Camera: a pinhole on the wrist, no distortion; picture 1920 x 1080 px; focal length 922.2 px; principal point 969.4 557.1 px. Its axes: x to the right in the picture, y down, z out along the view. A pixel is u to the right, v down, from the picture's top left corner.
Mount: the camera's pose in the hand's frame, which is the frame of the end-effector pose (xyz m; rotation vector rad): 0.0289 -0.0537 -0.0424 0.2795 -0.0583 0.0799
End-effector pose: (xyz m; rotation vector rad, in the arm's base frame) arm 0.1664 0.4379 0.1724 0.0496 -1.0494 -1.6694
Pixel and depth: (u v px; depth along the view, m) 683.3 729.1 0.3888
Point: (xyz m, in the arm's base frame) -0.0429 0.7361 0.2610
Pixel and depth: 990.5 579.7 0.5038
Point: -0.2086 0.6932 0.3317
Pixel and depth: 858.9 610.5 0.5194
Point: -0.1811 0.7625 0.3107
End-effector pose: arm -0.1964 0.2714 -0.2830 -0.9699 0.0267 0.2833
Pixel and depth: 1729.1 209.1 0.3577
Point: 0.1448 0.4360 0.0430
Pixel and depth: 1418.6 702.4 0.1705
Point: -0.0955 0.3669 -0.1656
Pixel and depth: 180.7 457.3 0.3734
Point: -0.4627 0.3179 0.0997
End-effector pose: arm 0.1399 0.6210 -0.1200 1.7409 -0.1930 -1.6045
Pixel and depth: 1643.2 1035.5 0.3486
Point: -0.1201 0.3006 -0.2716
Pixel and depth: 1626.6 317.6 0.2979
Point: -0.0993 0.5286 -0.4080
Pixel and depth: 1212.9 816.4 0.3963
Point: -0.1978 0.4409 -0.2092
